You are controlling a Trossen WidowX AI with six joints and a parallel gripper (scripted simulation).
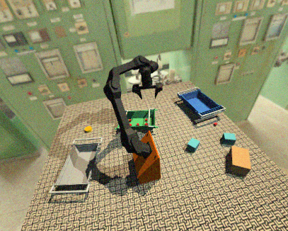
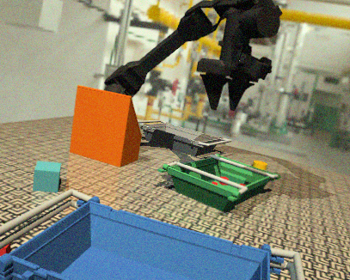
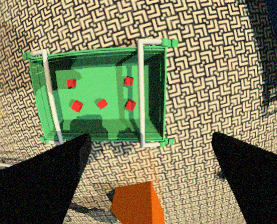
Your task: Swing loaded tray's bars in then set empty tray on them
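My gripper tip is now 50 cm to the right of the dark grey tray, 22 cm past it and 17 cm above it. Round my gripper tip: orange box (48 cm behind, 34 cm to the right, 19 cm below); yellow piece (48 cm to the left, 21 cm below, 10 cm ahead).
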